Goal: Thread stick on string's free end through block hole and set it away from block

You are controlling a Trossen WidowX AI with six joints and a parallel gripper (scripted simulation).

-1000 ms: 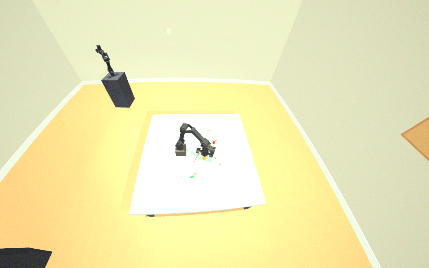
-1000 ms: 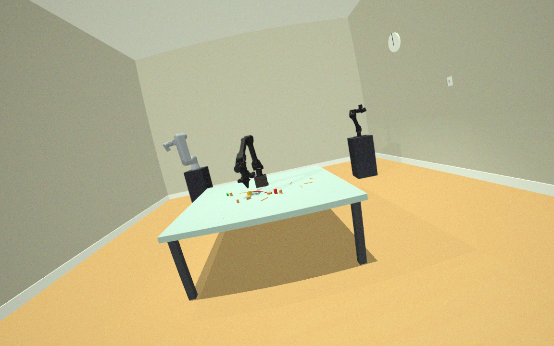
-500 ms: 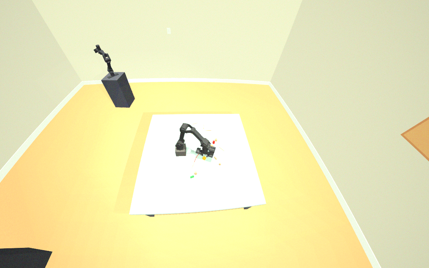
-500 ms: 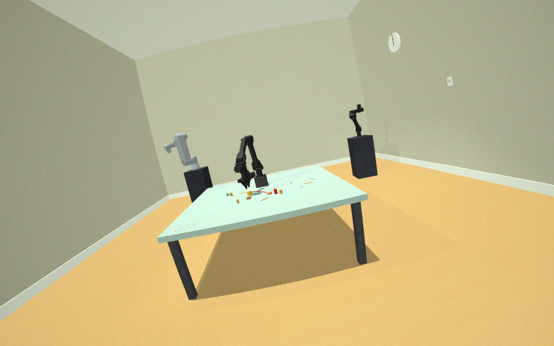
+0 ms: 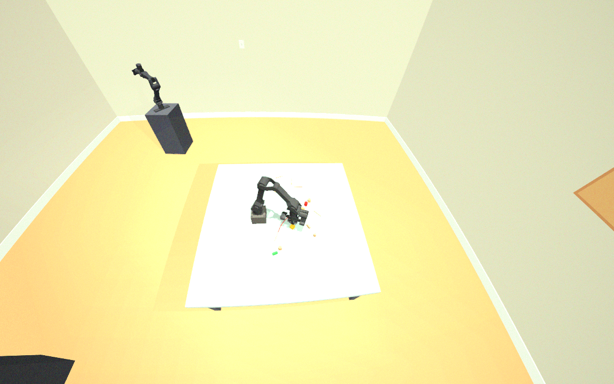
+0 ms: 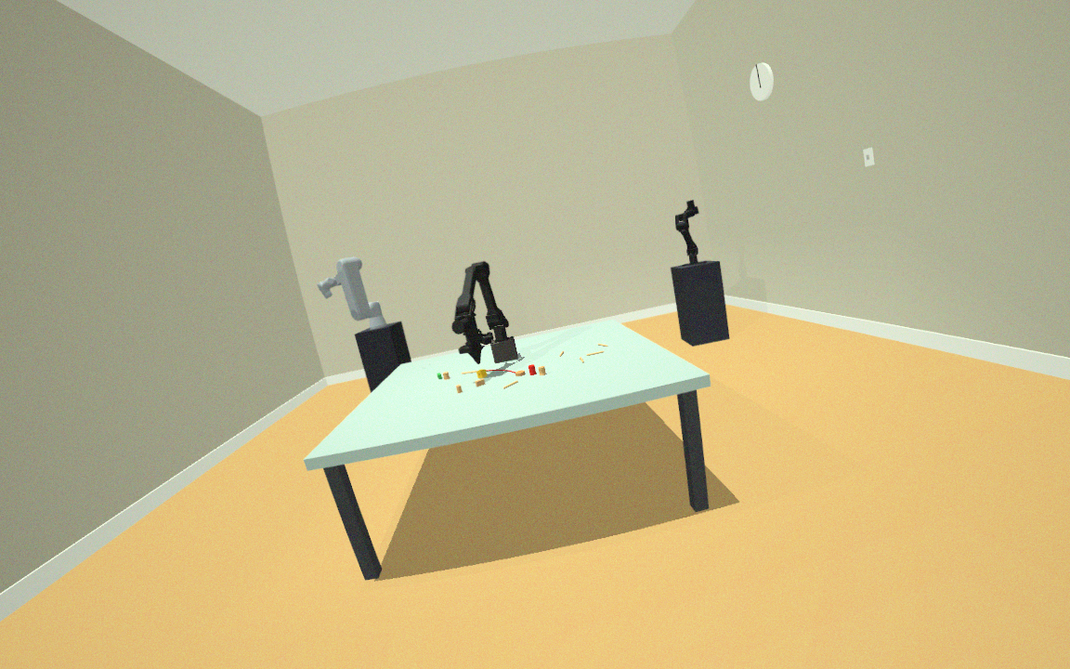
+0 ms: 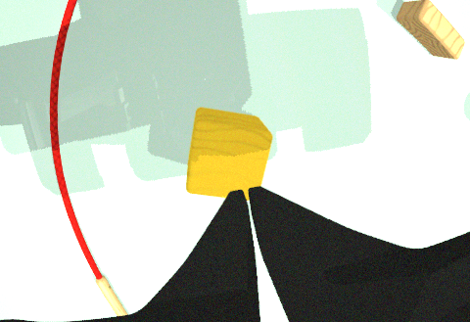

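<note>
Right now my gripper tip is 4 cm above the yellow cube. Also, from my gripper tip: thin wooden stick (12 cm behind, 7 cm to the right, 6 cm below); red cylinder (11 cm ahead, 23 cm to the left, 4 cm below); round wooden button (8 cm ahead, 17 cm to the left, 5 cm below).
</note>
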